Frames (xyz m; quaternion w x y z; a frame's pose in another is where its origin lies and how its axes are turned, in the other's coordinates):
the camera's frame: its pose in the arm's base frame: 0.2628 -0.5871 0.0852 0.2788 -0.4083 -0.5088 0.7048
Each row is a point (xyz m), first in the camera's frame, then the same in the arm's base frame.
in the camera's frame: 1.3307 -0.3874 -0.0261
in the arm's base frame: -0.4037 0.6281 0.0590
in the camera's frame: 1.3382 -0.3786 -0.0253
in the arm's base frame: -0.4080 0.6309 0.0486
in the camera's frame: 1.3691 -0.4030 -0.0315
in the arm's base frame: -0.4190 0.6669 0.0617
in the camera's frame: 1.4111 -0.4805 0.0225
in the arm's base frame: -0.4886 0.6997 0.1308
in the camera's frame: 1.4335 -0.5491 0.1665
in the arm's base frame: -0.6253 0.6697 0.2105
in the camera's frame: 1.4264 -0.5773 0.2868
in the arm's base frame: -0.7257 0.6143 0.2571
